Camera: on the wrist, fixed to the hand. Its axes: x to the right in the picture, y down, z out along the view.
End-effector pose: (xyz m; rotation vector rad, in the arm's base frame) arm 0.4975 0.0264 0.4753 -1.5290 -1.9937 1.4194
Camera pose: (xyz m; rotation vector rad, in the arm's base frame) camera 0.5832 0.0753 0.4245 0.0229 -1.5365 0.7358
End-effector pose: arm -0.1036 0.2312 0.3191 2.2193 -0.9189 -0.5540
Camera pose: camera -0.0941 0.1910 0.4222 -2.8868 -0.9545 0.3611
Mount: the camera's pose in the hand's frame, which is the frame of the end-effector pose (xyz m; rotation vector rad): 0.0229 0.0905 -0.0601 0.5319 0.4206 -1.4319
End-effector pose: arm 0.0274 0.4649 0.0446 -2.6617 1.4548 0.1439
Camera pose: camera -0.0346 0.3890 0.0969 -2.5882 -0.5801 -0.7893
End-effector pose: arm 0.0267 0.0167 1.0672 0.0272 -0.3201 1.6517
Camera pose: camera -0.0541 0.0459 0.9969 0.2444 0.4233 0.2457
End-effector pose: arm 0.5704 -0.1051 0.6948 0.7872 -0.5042 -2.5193
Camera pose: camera 0.6176 -0.2045 0.6803 -1.3385 0.2962 1.6931
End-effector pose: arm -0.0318 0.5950 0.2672 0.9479 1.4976 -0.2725
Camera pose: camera -0.0099 0.7013 0.2905 0.1210 2.3502 -1.6262
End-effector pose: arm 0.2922 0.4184 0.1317 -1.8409 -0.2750 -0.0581
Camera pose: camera 0.3403 0.3413 0.0679 -0.7681 -1.1212 -1.2055
